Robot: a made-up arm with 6 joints. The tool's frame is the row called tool.
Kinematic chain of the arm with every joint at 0, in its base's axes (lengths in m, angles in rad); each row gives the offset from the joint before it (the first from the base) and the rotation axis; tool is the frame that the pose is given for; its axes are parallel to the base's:
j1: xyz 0 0 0.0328 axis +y
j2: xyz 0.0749 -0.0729 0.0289 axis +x
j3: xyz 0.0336 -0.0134 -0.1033 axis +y
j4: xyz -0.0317 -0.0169 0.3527 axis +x
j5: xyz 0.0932 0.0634 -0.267 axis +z
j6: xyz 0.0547 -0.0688 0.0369 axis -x
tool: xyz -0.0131 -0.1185 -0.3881
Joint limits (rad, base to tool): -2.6..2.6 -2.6..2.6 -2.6..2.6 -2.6..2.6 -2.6..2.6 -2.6..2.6
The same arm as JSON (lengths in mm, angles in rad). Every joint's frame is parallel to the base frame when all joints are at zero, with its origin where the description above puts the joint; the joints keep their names.
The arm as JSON. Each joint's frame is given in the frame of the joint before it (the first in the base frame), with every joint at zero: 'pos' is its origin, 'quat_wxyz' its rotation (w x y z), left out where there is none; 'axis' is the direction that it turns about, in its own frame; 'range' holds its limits. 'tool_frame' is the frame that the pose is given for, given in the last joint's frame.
{
  "length_unit": "mm",
  "angle_unit": "rad",
  "joints": [
    {
      "joint": "j1",
      "pos": [
        0.0,
        0.0,
        32.8
      ],
      "axis": [
        0.0,
        1.0,
        0.0
      ],
      "range": [
        -2.6,
        2.6
      ]
    },
    {
      "joint": "j2",
      "pos": [
        74.9,
        -72.9,
        28.9
      ],
      "axis": [
        1.0,
        0.0,
        0.0
      ],
      "range": [
        -2.6,
        2.6
      ]
    },
    {
      "joint": "j3",
      "pos": [
        33.6,
        -13.4,
        -103.3
      ],
      "axis": [
        0.0,
        1.0,
        0.0
      ],
      "range": [
        -2.6,
        2.6
      ]
    },
    {
      "joint": "j4",
      "pos": [
        -31.7,
        -16.9,
        352.7
      ],
      "axis": [
        1.0,
        0.0,
        0.0
      ],
      "range": [
        -2.6,
        2.6
      ]
    },
    {
      "joint": "j5",
      "pos": [
        93.2,
        63.4,
        -267.0
      ],
      "axis": [
        0.0,
        0.0,
        1.0
      ],
      "range": [
        -2.6,
        2.6
      ]
    },
    {
      "joint": "j6",
      "pos": [
        54.7,
        -68.8,
        36.9
      ],
      "axis": [
        -1.0,
        0.0,
        0.0
      ],
      "range": [
        -2.6,
        2.6
      ]
    }
  ],
  "tool_frame": {
    "pos": [
      -13.1,
      -118.5,
      -388.1
    ]
  }
}

